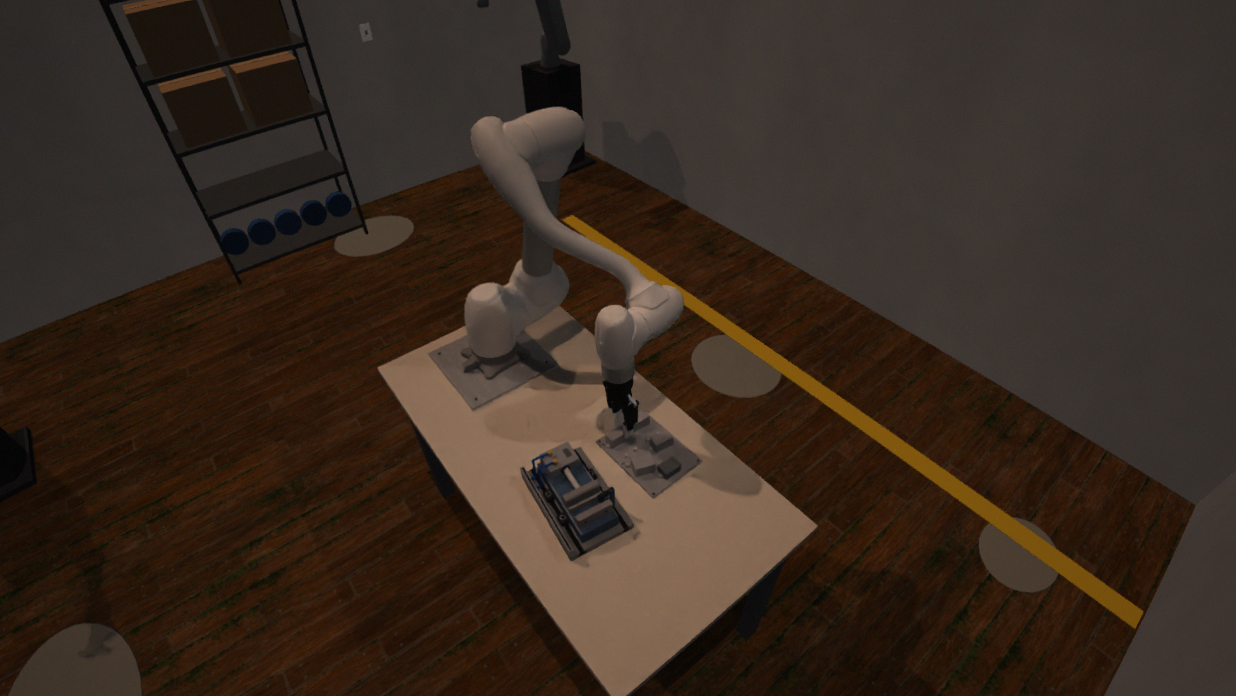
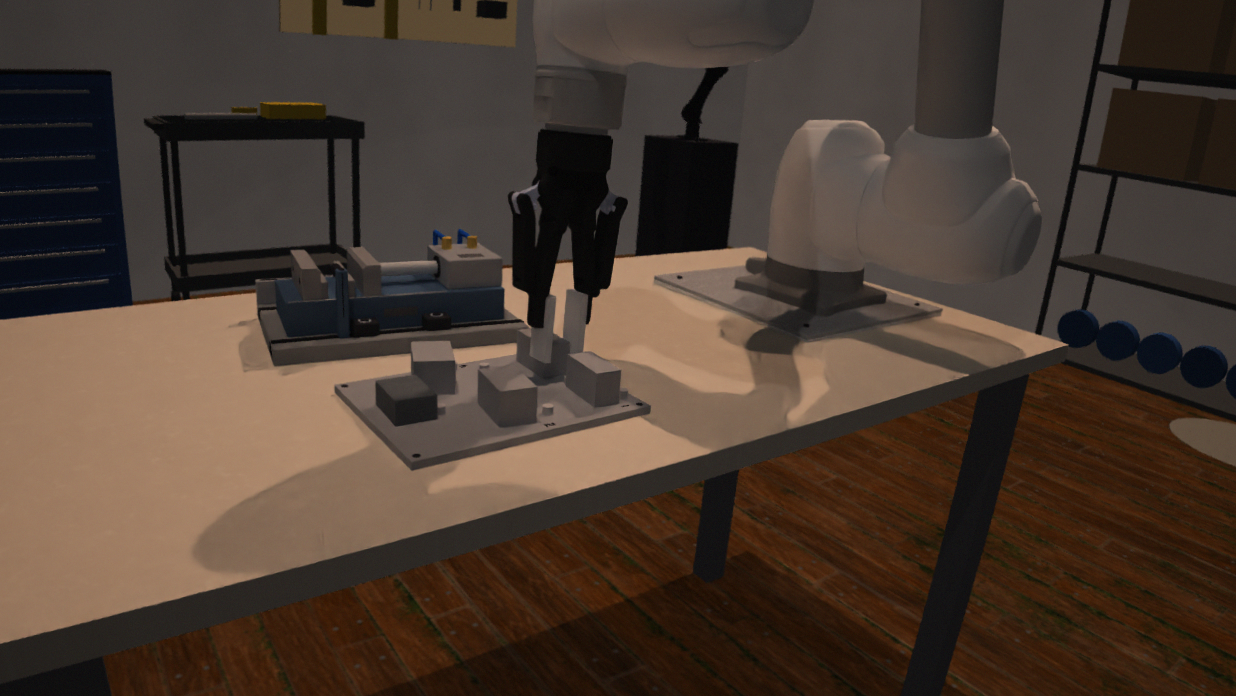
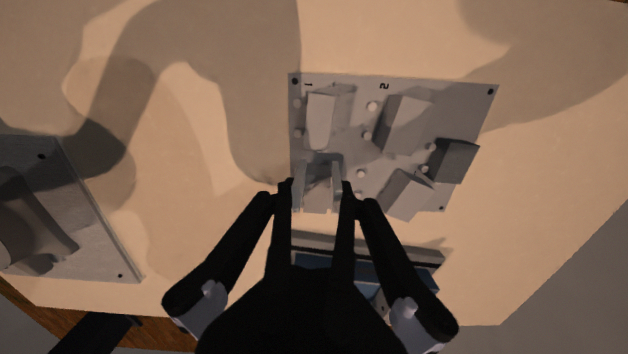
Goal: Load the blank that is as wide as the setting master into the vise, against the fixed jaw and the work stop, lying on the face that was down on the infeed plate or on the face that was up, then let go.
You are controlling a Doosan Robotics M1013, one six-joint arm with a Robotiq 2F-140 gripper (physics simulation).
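Places are measured from the arm's base along level axes (x ahead, y left, z up), in metres.
Where they show: gripper, fingertip midpoint: (image 1: 624, 431) (image 2: 556, 357) (image 3: 318, 170); arm's base, link origin: (image 1: 496, 354) (image 2: 810, 294) (image 3: 9, 213).
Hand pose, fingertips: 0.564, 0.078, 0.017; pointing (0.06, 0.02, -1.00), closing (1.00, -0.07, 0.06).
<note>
Things, the pixels of their top centre, and the offset from my fingertips, as dx, dy, dz. Level surfaces: height alone.
- infeed plate, top centre: (image 2: 491, 395) (image 3: 381, 155) (image 1: 648, 450) +0.088, +0.012, -0.021
- light grey blank, top centre: (image 2: 543, 335) (image 3: 316, 195) (image 1: 616, 433) -0.003, -0.029, +0.015
- dark grey block, top centre: (image 2: 405, 387) (image 3: 456, 164) (image 1: 669, 465) +0.179, +0.006, +0.004
- vise, top centre: (image 2: 388, 251) (image 3: 365, 327) (image 1: 573, 481) +0.072, -0.251, +0.070
- upright post, top centre: (image 2: 341, 269) +0.156, -0.194, +0.069
- same table, surface height: dz -0.029
My gripper (image 1: 624, 424) (image 2: 557, 342) (image 3: 318, 170) points down over the infeed plate (image 1: 691, 459) (image 2: 449, 439) (image 3: 465, 107) and is shut on a light grey blank (image 2: 524, 347) (image 3: 317, 199) at the plate's corner nearest the vise's screw end. Its fingers hide part of that blank. Three other light grey blanks (image 2: 593, 377) (image 2: 506, 395) (image 2: 432, 366) and a dark grey block (image 1: 669, 467) (image 2: 406, 401) (image 3: 455, 161) stand on the plate. The vise (image 2: 397, 309) (image 3: 320, 261) has two upright jaws (image 2: 307, 276) (image 2: 363, 270), with a gap between them, and an upright post (image 2: 342, 302) at its side.
Small round pins (image 2: 547, 409) (image 3: 372, 106) stick up from the plate among the blocks. The arm's base plate (image 1: 473, 393) (image 2: 804, 326) (image 3: 100, 250) is on the same table (image 1: 674, 596) (image 2: 259, 510). A shelf rack and a cart stand further off.
</note>
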